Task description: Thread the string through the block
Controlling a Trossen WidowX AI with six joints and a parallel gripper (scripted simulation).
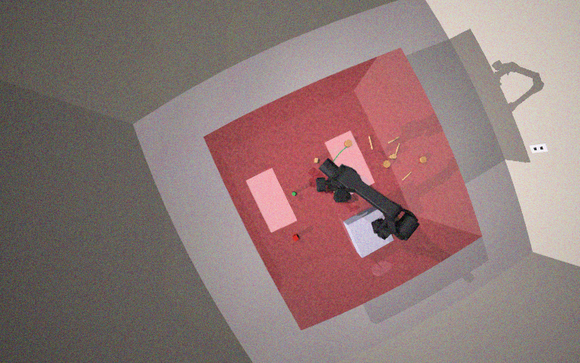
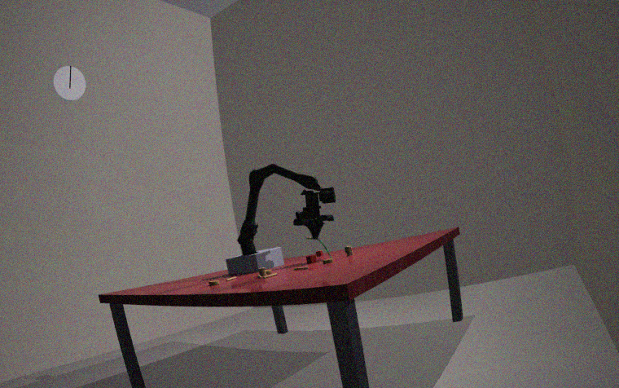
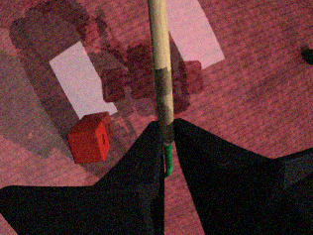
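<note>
Right now my gripper tip is 150 mm short of the tan cube, 80 mm above it and 30 mm to the right of it. From my gripper tip the other things lie so: thin wooden stick: 10 mm behind; then small red piece: 270 mm to the left, 210 mm behind, 90 mm below; then round wooden button: 180 mm ahead, 170 mm to the right, 90 mm below.
</note>
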